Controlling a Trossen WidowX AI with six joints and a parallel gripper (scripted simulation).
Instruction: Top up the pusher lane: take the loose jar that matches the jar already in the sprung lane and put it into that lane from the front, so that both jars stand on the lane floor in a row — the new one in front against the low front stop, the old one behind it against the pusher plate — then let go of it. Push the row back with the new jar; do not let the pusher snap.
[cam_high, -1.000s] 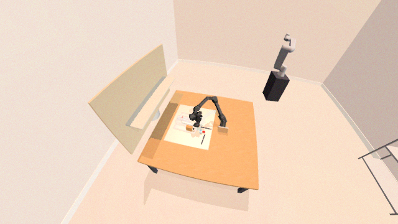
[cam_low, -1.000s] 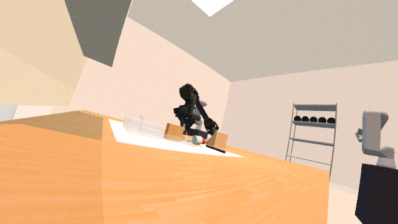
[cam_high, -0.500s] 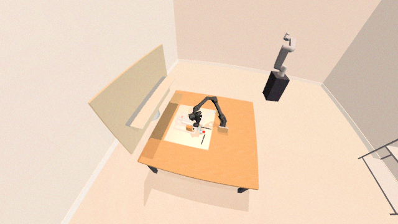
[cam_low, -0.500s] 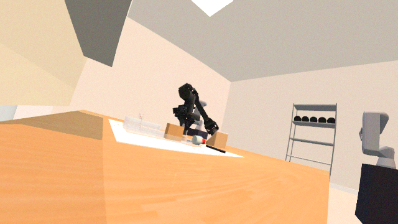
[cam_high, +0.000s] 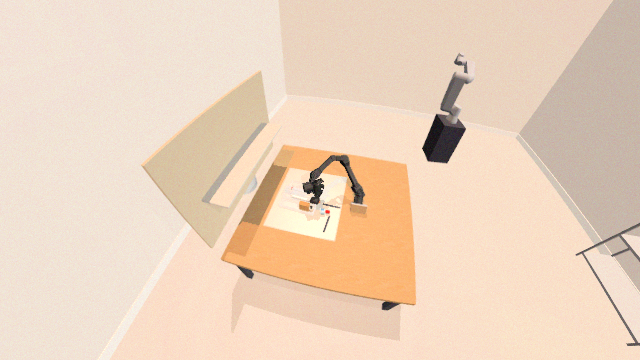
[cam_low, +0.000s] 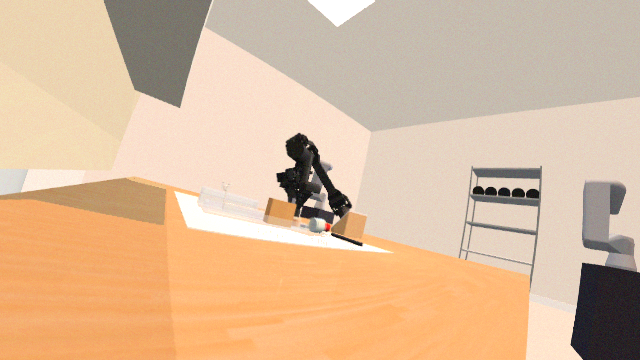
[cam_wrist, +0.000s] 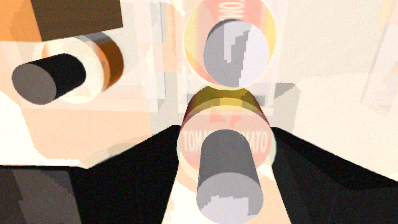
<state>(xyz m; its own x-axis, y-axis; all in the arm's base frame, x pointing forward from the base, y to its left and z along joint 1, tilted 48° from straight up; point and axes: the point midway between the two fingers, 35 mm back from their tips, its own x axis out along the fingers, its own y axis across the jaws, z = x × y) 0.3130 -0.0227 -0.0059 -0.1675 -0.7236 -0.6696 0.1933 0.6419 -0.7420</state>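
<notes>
The brown box lies 100 mm ahead of my gripper tip, 60 mm to the left of it and 10 mm below it. The rest, counted from my gripper tip: sprung lane unit (170 mm ahead, 60 mm to the right, 30 mm below).
</notes>
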